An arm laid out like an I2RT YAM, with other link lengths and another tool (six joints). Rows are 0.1 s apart.
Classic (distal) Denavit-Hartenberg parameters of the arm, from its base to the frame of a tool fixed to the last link. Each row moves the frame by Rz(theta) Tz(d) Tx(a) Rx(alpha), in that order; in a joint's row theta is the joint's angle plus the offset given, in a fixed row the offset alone. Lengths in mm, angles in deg.
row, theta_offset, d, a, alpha
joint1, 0, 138, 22.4, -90
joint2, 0, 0, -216.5, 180
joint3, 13.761, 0, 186.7, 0
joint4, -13.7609, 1.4, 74, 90
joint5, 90, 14.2, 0, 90
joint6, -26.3, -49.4, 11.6, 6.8
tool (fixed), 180, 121.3, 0, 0
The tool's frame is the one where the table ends.
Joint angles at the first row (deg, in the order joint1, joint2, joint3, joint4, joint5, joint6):
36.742 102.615 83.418 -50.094 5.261 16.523
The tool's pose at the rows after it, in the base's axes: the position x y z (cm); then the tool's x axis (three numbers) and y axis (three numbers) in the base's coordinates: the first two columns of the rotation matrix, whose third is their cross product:
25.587, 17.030, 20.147, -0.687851, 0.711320, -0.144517, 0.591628, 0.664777, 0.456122
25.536, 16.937, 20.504, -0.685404, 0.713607, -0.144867, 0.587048, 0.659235, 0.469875
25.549, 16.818, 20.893, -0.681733, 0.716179, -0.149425, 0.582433, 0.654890, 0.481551
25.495, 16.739, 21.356, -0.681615, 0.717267, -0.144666, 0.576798, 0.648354, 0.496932
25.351, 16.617, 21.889, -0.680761, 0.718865, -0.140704, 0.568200, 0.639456, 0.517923
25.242, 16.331, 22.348, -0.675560, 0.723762, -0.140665, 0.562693, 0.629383, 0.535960
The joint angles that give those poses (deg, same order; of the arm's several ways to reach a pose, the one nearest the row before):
36.764 101.625 83.112 -49.870 5.134 16.528
36.658 100.771 82.905 -49.628 5.033 16.523
36.492 100.070 82.987 -49.592 5.174 16.435
36.320 99.194 83.090 -49.614 4.701 16.347
36.186 97.842 82.723 -49.255 4.239 16.304
35.820 96.440 82.114 -48.834 4.043 16.260

